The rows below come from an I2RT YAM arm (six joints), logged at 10 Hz.
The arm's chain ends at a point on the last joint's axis. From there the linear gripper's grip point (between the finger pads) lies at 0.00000 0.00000 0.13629 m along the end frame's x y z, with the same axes.
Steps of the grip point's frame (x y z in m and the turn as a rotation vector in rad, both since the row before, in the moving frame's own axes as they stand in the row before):
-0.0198, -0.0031, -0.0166, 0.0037, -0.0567, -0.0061
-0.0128, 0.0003, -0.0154, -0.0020, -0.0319, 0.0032
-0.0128, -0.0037, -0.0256, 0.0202, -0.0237, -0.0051
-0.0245, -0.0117, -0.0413, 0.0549, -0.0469, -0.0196
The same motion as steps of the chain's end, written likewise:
-0.0121, -0.0026, -0.0164, 0.0037, -0.0567, -0.0061
-0.0085, 0.0000, -0.0153, -0.0020, -0.0319, 0.0032
-0.0096, -0.0010, -0.0255, 0.0202, -0.0237, -0.0051
-0.0180, -0.0043, -0.0409, 0.0549, -0.0469, -0.0196

